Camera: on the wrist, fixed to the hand. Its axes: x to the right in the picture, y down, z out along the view.
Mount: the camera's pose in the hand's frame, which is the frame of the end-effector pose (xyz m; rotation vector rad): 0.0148 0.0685 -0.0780 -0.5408 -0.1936 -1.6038
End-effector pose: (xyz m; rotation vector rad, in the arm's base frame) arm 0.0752 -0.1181 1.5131 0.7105 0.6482 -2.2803
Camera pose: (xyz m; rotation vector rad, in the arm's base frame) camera 0.1382 -0.1225 1.4294 0.3932 -1.4099 2.0268
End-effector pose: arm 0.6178 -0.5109 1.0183 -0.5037 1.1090 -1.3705
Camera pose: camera 0.5847 -0.4872 0.9217 2.0948 -0.7748 2.1216
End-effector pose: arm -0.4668 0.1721 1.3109 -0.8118 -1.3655 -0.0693
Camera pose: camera -0.3644 0.1854 1.2929 0.0645 -1.8967 -1.6774
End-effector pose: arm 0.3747 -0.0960 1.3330 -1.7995 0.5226 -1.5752
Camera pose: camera 0.3107 -0.1711 1.2974 1.8897 0.6260 1.3769
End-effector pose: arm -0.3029 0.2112 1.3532 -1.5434 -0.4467 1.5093
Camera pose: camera -0.2502 0.1598 1.2785 -0.7972 -1.7546 0.2179
